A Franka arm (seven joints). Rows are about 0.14 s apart.
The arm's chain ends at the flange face. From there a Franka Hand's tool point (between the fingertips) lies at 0.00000 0.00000 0.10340 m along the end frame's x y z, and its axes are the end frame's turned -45 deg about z.
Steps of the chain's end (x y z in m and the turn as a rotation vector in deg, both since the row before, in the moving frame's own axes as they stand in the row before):
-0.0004, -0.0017, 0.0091, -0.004, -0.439, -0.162
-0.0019, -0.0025, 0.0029, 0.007, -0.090, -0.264
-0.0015, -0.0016, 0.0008, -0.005, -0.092, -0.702
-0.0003, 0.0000, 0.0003, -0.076, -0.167, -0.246
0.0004, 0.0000, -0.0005, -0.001, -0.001, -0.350
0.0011, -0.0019, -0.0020, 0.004, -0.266, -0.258
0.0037, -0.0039, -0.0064, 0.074, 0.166, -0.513
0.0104, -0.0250, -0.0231, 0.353, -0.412, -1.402
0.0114, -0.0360, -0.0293, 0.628, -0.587, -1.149
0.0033, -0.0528, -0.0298, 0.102, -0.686, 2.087
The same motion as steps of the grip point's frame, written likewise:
0.0004, -0.0020, 0.0091, 0.308, -0.313, -0.162
0.0003, -0.0032, 0.0029, 0.069, -0.059, -0.264
-0.0001, -0.0023, 0.0008, 0.062, -0.069, -0.702
-0.0005, -0.0003, 0.0003, 0.064, -0.172, -0.246
0.0003, 0.0003, -0.0005, 0.000, -0.001, -0.350
0.0018, -0.0009, -0.0020, 0.191, -0.185, -0.258
0.0057, 0.0000, -0.0064, -0.065, 0.170, -0.513
0.0249, -0.0113, -0.0231, 0.541, -0.042, -1.402
0.0336, -0.0189, -0.0293, 0.859, 0.029, -1.149
0.0389, -0.0360, -0.0298, 0.557, -0.413, 2.087

